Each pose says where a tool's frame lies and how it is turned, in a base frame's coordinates. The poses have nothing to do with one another.
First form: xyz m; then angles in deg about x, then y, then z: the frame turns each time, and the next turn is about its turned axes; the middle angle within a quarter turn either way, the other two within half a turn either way.
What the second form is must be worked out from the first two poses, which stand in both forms.
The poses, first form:
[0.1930, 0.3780, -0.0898, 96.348, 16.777, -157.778]
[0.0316, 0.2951, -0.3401, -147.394, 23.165, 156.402]
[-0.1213, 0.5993, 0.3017, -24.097, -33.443, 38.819]
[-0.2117, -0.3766, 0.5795, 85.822, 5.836, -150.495]
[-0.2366, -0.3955, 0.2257, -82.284, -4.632, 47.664]
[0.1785, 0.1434, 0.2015, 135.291, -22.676, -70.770]
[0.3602, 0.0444, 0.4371, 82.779, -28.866, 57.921]
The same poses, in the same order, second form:
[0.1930, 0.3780, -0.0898, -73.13, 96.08, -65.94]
[0.0316, 0.2951, -0.3401, 51.55, 140.76, 34.81]
[-0.1213, 0.5993, 0.3017, 148.28, 40.38, -102.12]
[-0.2117, -0.3766, 0.5795, -84.15, 85.84, -60.92]
[-0.2366, -0.3955, 0.2257, 94.67, 82.31, -42.96]
[0.1785, 0.1434, 0.2015, -120.71, 130.98, -2.05]
[0.3602, 0.0444, 0.4371, -119.06, 83.68, 151.42]

